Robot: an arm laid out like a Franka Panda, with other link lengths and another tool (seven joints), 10 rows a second.
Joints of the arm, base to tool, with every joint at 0 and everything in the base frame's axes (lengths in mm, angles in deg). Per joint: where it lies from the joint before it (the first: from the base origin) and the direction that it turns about. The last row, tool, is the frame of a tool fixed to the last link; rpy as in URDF.
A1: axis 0 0 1 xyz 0.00 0.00 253.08
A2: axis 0 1 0 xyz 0.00 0.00 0.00
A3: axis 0 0 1 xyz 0.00 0.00 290.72
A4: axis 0 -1 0 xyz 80.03 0.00 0.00
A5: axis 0 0 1 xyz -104.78 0.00 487.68
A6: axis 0 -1 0 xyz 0.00 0.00 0.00
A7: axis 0 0 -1 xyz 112.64 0.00 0.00
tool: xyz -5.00 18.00 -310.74 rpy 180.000 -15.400 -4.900
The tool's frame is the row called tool.
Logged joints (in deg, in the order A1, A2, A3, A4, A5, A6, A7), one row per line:
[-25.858, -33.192, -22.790, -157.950, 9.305, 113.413, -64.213]
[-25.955, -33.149, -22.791, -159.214, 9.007, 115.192, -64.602]
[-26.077, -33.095, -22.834, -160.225, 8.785, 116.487, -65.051]
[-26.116, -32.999, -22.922, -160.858, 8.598, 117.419, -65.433]
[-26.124, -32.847, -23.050, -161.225, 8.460, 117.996, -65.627]
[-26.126, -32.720, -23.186, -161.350, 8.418, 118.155, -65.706]
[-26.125, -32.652, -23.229, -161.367, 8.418, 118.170, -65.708]
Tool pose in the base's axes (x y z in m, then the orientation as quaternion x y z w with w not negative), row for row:
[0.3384, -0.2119, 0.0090, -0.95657, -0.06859, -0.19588, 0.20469]
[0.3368, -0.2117, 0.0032, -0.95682, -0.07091, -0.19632, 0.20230]
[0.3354, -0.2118, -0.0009, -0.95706, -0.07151, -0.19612, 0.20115]
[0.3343, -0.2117, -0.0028, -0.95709, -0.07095, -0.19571, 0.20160]
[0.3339, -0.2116, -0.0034, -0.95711, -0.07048, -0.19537, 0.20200]
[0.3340, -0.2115, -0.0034, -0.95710, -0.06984, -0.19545, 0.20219]
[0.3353, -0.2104, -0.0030, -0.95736, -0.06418, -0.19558, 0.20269]
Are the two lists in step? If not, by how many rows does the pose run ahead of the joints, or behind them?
The pose runs 2 rows ahead of the joints: the pose in row i belongs to the joints in row i + 2.
